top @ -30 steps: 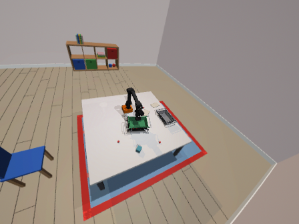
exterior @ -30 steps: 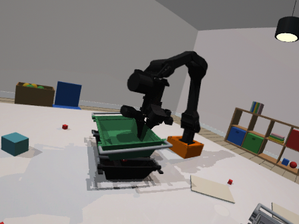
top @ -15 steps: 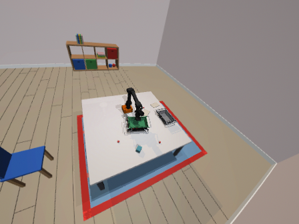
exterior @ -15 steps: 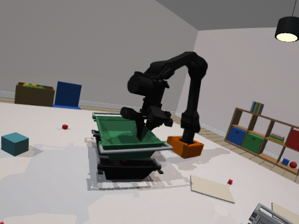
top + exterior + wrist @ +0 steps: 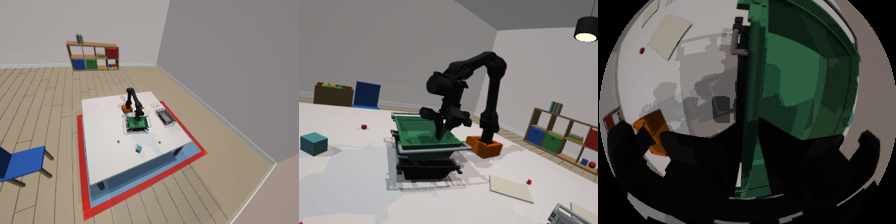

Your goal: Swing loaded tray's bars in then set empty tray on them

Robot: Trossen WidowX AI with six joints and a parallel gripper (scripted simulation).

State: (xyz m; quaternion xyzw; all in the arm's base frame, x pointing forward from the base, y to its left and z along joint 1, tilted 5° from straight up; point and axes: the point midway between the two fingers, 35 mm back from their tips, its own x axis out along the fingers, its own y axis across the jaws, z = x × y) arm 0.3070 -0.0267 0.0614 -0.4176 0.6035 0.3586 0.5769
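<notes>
Now: gripper tip 70 mm short of the green tray, 30 mm to the left of it and 20 mm below it. Also, from my gripper tip: teal cube 360 mm ahead, 180 mm to the right, 70 mm below.
</notes>
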